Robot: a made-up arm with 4 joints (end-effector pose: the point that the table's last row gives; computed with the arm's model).
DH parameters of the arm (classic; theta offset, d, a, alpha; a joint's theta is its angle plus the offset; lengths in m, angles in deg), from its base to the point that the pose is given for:
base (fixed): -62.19 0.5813 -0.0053 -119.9
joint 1: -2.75 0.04 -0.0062 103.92
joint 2: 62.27 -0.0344 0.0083 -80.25
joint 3: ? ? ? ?
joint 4: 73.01 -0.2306 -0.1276 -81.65
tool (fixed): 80.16 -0.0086 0 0
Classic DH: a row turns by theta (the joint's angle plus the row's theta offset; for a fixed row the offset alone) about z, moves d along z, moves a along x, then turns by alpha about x.
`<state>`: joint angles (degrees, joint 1 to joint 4).
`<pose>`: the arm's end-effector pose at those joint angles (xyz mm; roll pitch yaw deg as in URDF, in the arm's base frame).
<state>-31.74 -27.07 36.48 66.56</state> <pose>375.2 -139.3 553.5 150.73 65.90 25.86</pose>
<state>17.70 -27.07 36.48 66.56</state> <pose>245.8 -181.0 320.5 -131.59 48.05 68.70</pose>
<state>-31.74 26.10 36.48 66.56</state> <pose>343.6 124.8 363.4 -118.89 71.44 156.55</pose>
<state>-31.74 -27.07 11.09 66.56</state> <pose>357.0 -70.6 697.5 126.13 46.59 15.13</pose>
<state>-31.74 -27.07 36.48 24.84</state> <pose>319.2 -189.8 502.4 -156.39 59.25 39.48</pose>
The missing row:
joint 3: -61.53 -0.136 0.1821 128.29
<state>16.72 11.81 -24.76 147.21</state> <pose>247.7 56.8 741.3 76.03 15.06 35.04</pose>
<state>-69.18 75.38 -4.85 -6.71</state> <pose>125.7 173.6 302.2 -63.20 49.53 -159.56</pose>
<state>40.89 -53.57 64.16 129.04</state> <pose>84.5 -91.4 230.0 -133.00 42.44 78.96</pose>
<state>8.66 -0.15 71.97 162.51</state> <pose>200.7 128.2 324.4 167.61 49.39 122.51</pose>
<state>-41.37 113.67 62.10 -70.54</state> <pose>8.3 -108.6 365.9 35.76 14.53 -131.18</pose>
